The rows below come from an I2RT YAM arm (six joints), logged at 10 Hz.
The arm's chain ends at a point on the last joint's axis. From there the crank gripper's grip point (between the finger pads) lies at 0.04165 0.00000 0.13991 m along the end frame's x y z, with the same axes.
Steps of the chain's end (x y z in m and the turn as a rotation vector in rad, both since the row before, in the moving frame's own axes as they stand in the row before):
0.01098 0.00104 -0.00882 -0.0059 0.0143 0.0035
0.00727 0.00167 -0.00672 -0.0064 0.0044 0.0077
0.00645 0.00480 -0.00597 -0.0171 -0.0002 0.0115
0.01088 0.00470 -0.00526 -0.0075 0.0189 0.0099
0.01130 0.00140 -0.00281 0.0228 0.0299 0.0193
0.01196 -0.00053 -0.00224 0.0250 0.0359 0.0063
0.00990 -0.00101 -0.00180 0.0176 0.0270 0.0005
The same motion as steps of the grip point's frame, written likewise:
0.01297 0.00201 -0.00943 -0.0059 0.0143 0.0035
0.00788 0.00289 -0.00691 -0.0064 0.0044 0.0077
0.00641 0.00767 -0.00599 -0.0171 -0.0002 0.0115
0.01351 0.00617 -0.00608 -0.0075 0.0189 0.0099
0.01549 -0.00093 -0.00414 0.0228 0.0299 0.0193
0.01696 -0.00373 -0.00387 0.0250 0.0359 0.0063
0.01366 -0.00344 -0.00300 0.0176 0.0270 0.0005

